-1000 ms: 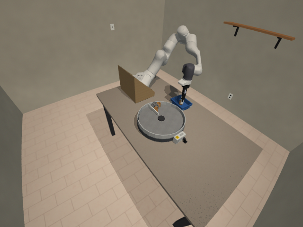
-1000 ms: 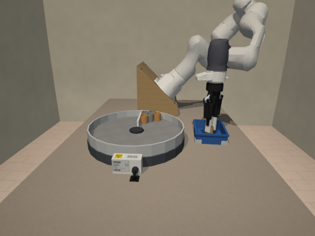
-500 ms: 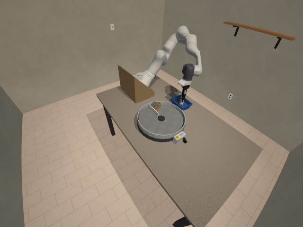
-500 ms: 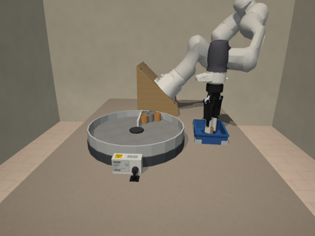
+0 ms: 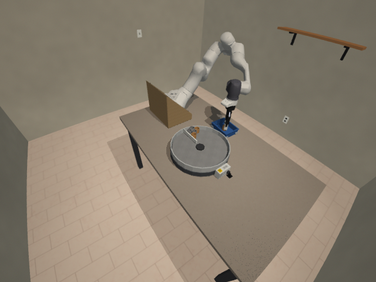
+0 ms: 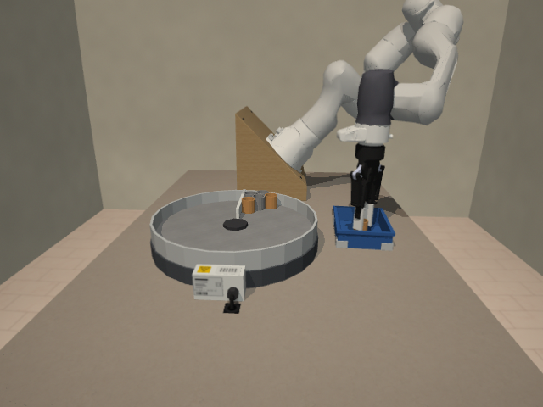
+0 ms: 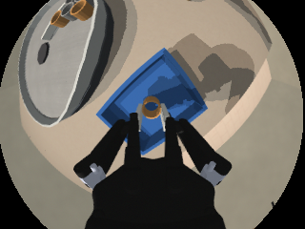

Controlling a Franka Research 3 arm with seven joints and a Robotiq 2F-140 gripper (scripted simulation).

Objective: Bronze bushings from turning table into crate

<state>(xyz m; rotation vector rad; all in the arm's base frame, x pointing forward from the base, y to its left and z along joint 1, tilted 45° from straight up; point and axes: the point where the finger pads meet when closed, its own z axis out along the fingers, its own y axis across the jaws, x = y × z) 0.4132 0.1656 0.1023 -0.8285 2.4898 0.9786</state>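
Now: the blue crate 30 mm below my hand. From my hand the other things lie so: grey turning table 350 mm to the right, 40 mm ahead.
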